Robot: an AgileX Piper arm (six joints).
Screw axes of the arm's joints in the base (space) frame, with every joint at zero. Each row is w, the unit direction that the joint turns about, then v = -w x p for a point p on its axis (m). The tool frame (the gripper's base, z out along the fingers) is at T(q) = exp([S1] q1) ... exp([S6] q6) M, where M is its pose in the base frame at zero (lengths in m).
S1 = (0, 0, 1, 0, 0, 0)
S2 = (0, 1, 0, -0.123, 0, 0)
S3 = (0, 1, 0, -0.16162, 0, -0.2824)
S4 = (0.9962, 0, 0.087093, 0, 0.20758, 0)
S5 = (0, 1, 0, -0.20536, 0, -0.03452)
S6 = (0.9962, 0, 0.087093, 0, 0.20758, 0)
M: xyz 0.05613 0 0.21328 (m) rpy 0 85 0 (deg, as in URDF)
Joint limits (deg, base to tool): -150..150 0..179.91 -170..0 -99.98..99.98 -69.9..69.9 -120..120
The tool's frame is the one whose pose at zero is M.
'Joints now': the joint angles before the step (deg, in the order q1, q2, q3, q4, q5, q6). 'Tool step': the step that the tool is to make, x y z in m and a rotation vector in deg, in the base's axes. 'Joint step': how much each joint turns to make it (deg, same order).
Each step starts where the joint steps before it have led.
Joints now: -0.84, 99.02, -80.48, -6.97, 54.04, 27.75
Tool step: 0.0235, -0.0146, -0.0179, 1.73, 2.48, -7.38
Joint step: -2.00, 6.37, -5.13, -0.32, 1.89, 5.63
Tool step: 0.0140, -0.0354, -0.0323, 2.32, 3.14, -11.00
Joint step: -4.89, 6.18, -2.28, 0.12, 0.11, 6.39
